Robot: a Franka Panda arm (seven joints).
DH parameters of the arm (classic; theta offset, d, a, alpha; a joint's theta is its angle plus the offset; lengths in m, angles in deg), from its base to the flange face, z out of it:
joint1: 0 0.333 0 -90
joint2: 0 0 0 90
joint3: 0 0.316 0.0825 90
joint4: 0 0 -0.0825 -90
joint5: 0 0.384 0 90
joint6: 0 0 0.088 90
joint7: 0 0.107 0 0
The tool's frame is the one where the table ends.
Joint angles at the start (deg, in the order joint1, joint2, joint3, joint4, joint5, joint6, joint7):
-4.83, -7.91, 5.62, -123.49, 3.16, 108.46, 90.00
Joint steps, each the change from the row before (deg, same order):
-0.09, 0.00, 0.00, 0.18, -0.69, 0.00, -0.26
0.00, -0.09, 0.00, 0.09, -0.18, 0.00, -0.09
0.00, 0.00, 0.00, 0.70, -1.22, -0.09, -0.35
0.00, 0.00, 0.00, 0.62, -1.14, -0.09, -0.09
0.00, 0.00, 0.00, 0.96, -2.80, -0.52, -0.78
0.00, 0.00, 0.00, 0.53, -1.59, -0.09, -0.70
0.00, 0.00, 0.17, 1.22, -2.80, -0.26, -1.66
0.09, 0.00, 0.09, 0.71, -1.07, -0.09, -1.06
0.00, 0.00, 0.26, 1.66, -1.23, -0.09, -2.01
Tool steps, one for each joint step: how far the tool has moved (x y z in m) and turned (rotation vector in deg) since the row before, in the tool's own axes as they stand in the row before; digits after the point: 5 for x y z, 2 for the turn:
0.00158, -0.00049, -0.00154, 0.18, 0.64, -0.40
0.00016, 0.00004, -0.00150, 0.18, 0.18, -0.15
0.00134, -0.00163, -0.00573, 0.60, 1.16, -0.75
0.00139, -0.00141, -0.00506, 0.52, 1.09, -0.45
0.00370, -0.00145, -0.00731, 0.38, 2.68, -1.62
0.00235, -0.00110, -0.00432, 0.39, 1.54, -1.15
0.00308, -0.00245, -0.01000, 0.82, 2.79, -2.55
0.00070, -0.00159, -0.00599, 0.55, 1.12, -1.46
0.00168, -0.00372, -0.01402, 1.44, 1.46, -2.38

